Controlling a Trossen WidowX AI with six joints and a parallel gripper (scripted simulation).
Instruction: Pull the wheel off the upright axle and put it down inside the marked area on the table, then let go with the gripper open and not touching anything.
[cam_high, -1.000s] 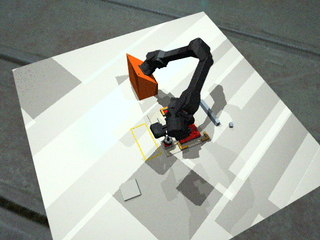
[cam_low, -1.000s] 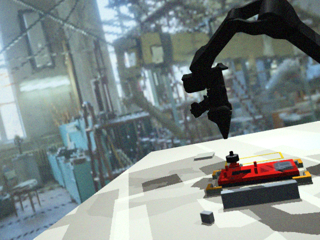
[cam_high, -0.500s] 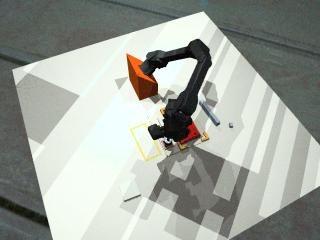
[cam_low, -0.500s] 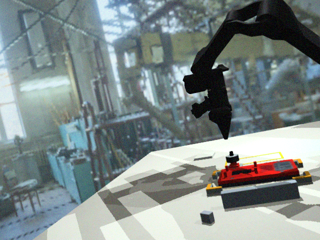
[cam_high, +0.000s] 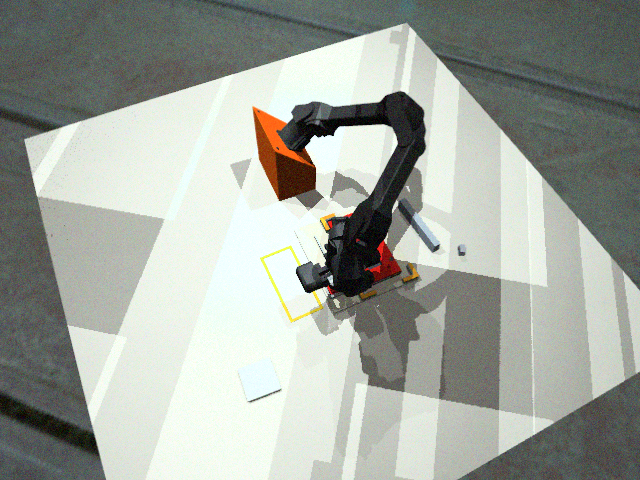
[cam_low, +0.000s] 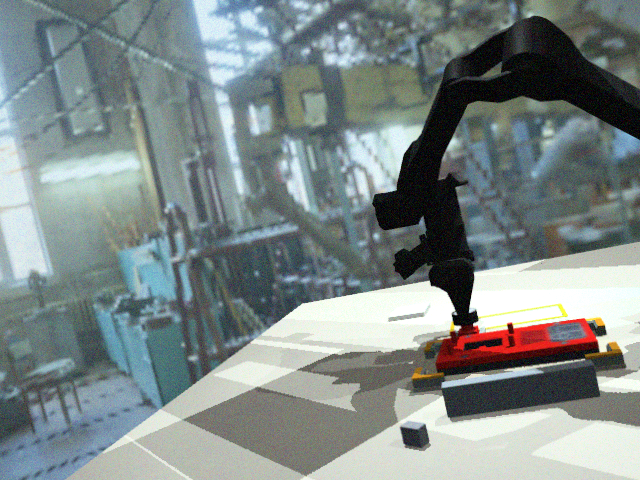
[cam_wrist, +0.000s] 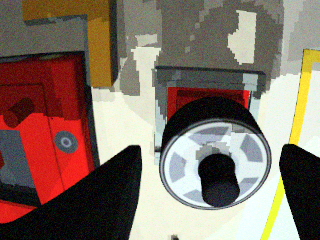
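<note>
My gripper tip is now right at the wheel. Round my gripper tip: upright axle: right at my gripper tip; then pale square tile: 27 cm to the right, 10 cm ahead, 3 cm below; then grey bar: 28 cm to the left, 3 cm behind, 2 cm below.
</note>
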